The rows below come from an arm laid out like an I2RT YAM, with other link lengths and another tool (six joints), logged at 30 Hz.
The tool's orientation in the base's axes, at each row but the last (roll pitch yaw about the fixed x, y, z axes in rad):
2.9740 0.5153 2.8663
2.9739 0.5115 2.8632
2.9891 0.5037 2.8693
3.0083 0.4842 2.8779
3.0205 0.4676 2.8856
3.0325 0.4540 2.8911
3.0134 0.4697 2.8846
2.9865 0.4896 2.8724
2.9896 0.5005 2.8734
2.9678 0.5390 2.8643
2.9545 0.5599 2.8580
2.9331 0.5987 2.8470
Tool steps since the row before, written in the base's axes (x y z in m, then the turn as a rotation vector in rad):
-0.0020 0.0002 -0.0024 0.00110 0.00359 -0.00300
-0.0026 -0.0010 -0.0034 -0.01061 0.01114 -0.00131
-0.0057 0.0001 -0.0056 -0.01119 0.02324 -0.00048
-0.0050 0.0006 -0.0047 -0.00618 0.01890 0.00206
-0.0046 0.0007 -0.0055 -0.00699 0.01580 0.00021
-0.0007 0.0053 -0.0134 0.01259 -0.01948 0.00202
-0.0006 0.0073 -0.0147 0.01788 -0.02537 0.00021
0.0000 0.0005 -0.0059 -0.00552 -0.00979 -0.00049
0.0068 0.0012 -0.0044 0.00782 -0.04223 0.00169
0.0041 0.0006 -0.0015 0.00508 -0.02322 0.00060
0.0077 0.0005 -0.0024 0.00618 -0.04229 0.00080
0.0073 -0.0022 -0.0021 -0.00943 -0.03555 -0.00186
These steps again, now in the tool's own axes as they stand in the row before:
0.0029 -0.0005 0.0010 0.00141 0.00326 0.00324
0.0036 -0.0020 0.0016 0.01221 0.00858 -0.00397
0.0075 -0.0018 0.0020 0.01514 0.02033 -0.00476
0.0066 -0.0010 0.0017 0.00868 0.01740 -0.00462
0.0066 -0.0008 0.0027 0.00951 0.01402 -0.00337
0.0077 0.0037 0.0116 -0.01619 -0.01627 0.00390
0.0088 0.0053 0.0128 -0.02127 -0.02118 0.00792
0.0029 -0.0003 0.0052 0.00263 -0.01064 -0.00252
-0.0034 0.0019 0.0072 -0.01724 -0.03934 0.00157
-0.0025 0.0011 0.0035 -0.00996 -0.02154 0.00156
-0.0049 0.0015 0.0063 -0.01548 -0.03982 0.00137
-0.0051 -0.0012 0.0059 -0.00002 -0.03643 -0.00539

